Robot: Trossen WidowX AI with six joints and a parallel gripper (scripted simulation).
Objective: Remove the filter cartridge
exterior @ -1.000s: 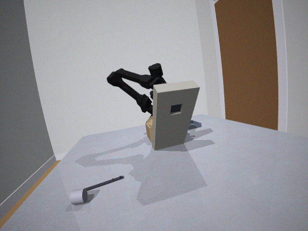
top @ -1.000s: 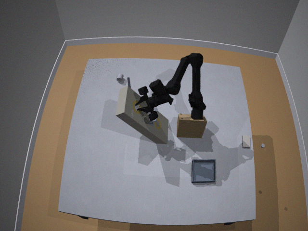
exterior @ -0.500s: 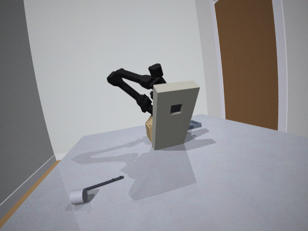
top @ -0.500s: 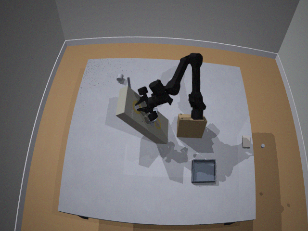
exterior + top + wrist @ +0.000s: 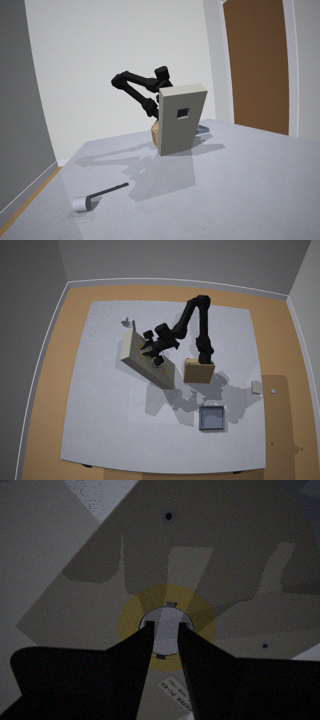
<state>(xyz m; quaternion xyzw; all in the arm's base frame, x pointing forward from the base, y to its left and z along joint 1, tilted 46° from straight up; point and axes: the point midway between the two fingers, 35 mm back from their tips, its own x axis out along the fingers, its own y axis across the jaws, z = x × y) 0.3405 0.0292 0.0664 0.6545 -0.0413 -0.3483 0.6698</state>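
The round filter cartridge is 10 mm ahead of my gripper tip and 10 mm below it. From my gripper tip the other things lie so: dark tray (400 mm behind, 320 mm to the left, 250 mm below); beige block (740 mm behind, 130 mm to the left, 250 mm below); service panel (40 mm behind, 80 mm below).
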